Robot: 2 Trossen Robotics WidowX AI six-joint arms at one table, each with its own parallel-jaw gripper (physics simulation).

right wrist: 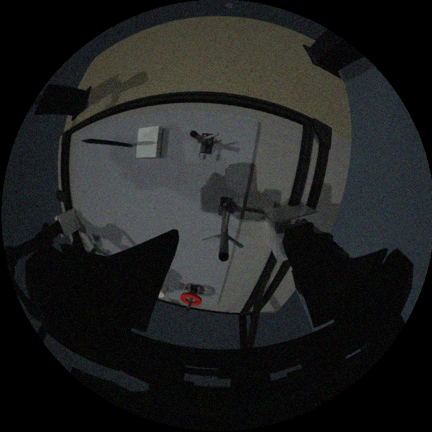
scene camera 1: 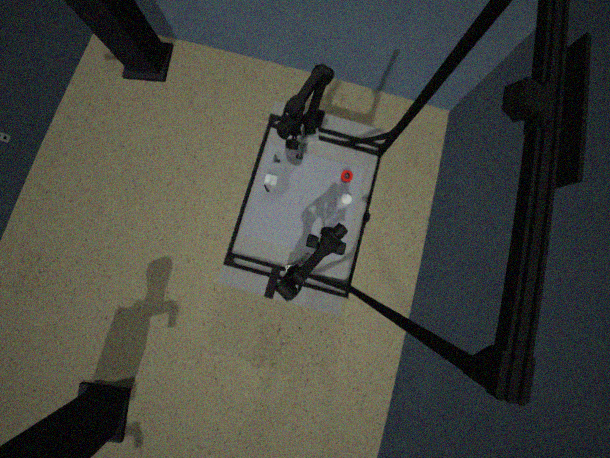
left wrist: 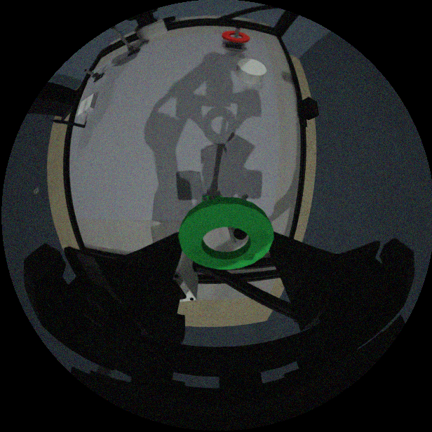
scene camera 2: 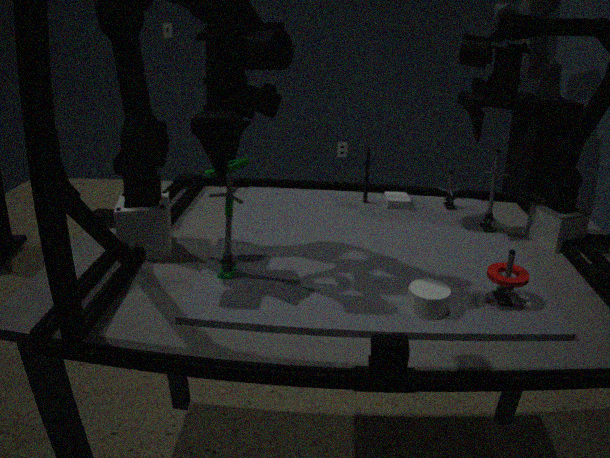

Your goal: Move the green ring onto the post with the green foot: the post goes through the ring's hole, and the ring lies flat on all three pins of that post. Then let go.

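Where they show: left gripper, fingertip midpoint: [scene camera 2: 226, 171]; right gripper, fingertip midpoint: [scene camera 1: 294, 140] [scene camera 2: 496, 143]; left arm's base, link origin: [scene camera 2: 142, 201]; right arm's base, link origin: [scene camera 1: 310, 129] [scene camera 2: 560, 207].
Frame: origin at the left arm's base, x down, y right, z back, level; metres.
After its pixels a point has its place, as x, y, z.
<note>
My left gripper [left wrist: 225, 237] [scene camera 2: 222, 170] {-0.094, 0.160, -0.152} is shut on the green ring [left wrist: 215, 214] [scene camera 2: 239, 163] {-0.114, 0.187, -0.170}, its fingers at opposite sides of the rim. The ring is high above the table, at the top of the post with the green foot [scene camera 2: 228, 240] {0.020, 0.161, -0.152}. The post stands upright, its green foot [scene camera 2: 227, 274] {0.080, 0.163, -0.148} on the table and its pins below the ring. In the left wrist view the dark post tip [left wrist: 240, 233] shows through the ring's hole, near the right inner edge; whether it enters the hole is unclear. My right gripper [right wrist: 232, 236] is open and empty, high above a tall post.
A red ring [scene camera 1: 343, 179] {0.035, 0.302, -0.552} [scene camera 2: 508, 281] {0.035, 0.351, -0.557} [left wrist: 242, 39] [right wrist: 186, 297] is on a short post beside a white cylinder [scene camera 1: 346, 199] {0.050, 0.318, -0.432} [scene camera 2: 431, 302] {0.055, 0.348, -0.424} [left wrist: 252, 67]. A white box [scene camera 1: 270, 180] {0.065, -0.140, -0.562} [scene camera 2: 398, 200] {0.065, -0.108, -0.561} [right wrist: 148, 142], a thin dark rod [scene camera 2: 366, 175] {0.017, -0.154, -0.494} and two grey posts stand farther back in scene camera 2.
</note>
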